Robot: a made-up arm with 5 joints. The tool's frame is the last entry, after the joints.
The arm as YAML. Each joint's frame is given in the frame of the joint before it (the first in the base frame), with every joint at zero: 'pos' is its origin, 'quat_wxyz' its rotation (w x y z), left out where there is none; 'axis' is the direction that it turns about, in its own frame. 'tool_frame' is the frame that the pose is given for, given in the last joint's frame.
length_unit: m
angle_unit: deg
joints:
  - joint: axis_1
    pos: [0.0, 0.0, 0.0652]
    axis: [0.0, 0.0, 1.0]
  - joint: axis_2
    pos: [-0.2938, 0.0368, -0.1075]
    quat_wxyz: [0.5, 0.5, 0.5, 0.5]
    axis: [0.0, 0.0, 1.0]
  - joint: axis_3
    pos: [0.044, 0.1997, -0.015]
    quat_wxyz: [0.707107, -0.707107, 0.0, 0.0]
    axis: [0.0, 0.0, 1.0]
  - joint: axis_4
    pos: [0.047, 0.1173, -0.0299]
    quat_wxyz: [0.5, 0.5, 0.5, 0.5]
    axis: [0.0, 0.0, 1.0]
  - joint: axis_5
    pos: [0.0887, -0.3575, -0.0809]
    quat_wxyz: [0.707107, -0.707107, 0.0, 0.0]
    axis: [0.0, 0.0, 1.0]
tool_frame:
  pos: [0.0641, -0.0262, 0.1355]
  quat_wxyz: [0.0, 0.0, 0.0, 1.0]
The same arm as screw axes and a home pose.
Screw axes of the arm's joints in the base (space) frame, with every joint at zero. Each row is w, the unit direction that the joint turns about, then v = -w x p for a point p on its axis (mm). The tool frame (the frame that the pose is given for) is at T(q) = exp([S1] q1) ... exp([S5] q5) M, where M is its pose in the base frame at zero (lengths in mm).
S1: w 0 0 1 v 0 0 0
S2: w 1 0 0 v 0 -42.3 -36.8
S3: w 0 0 1 v 80.8 308.8 0
S4: w 0 1 0 v -127.5 0 -426.1
S5: w 0 0 1 v 46.9 514.8 0
M: xyz -578.9 73.1 -94.5 (mm) quaternion w x y z 1 0 0 0

